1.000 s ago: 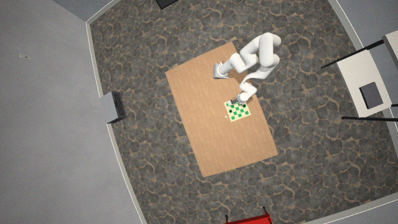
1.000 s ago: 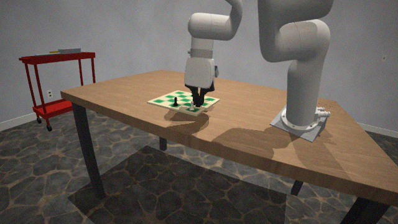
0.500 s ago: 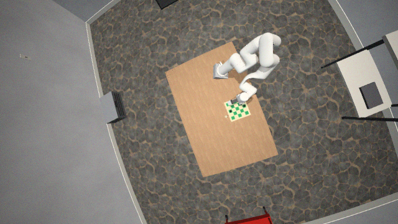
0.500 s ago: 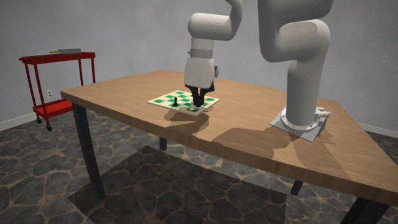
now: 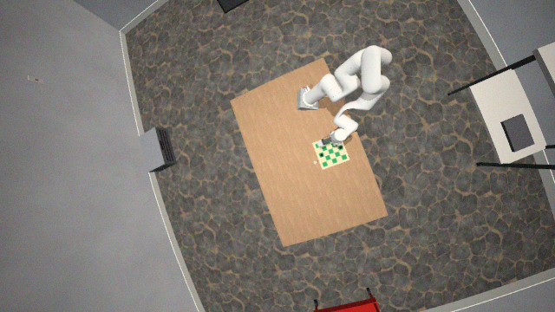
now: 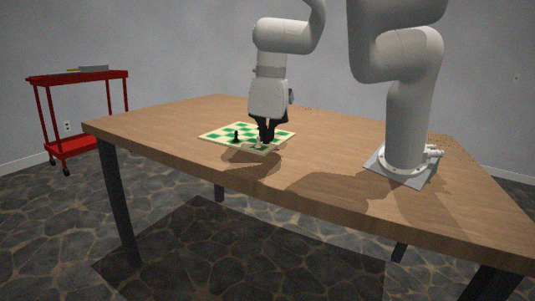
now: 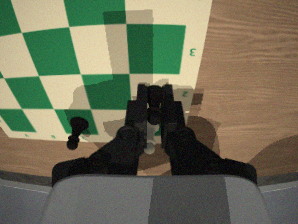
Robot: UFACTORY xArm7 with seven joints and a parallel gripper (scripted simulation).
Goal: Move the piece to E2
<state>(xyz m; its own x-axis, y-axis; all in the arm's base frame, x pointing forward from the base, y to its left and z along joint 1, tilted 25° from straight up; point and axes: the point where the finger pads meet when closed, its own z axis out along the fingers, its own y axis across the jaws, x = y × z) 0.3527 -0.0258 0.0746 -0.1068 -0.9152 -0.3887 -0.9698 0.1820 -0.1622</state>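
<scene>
Right now the white pawn is 4 cm to the left of my hand, 1 cm below it and 1 cm ahead of it. The rest, counted from my hand: black piece (12 cm to the right, 7 cm ahead, 1 cm below); cream chessboard (7 cm ahead, 5 cm to the right, 3 cm below); white piece (19 cm to the right, 9 cm ahead, 1 cm below).
</scene>
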